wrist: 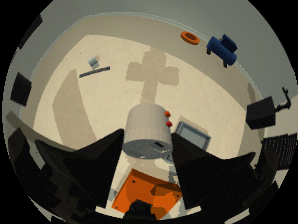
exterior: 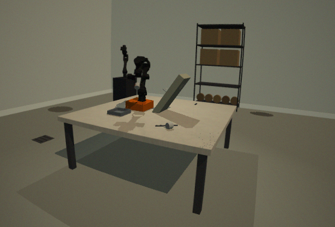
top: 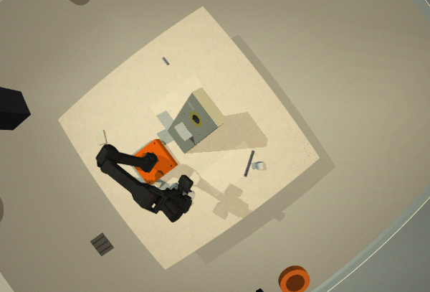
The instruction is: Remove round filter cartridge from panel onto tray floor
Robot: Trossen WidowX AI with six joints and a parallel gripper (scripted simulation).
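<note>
Now: the grey tray 18 cm behind my gripper tip, 3 cm to the right of it and 25 cm below it. Round my gripper tip: white filter cartridge right at my gripper tip; then small pale block 38 cm behind, 56 cm to the left, 25 cm below.
</note>
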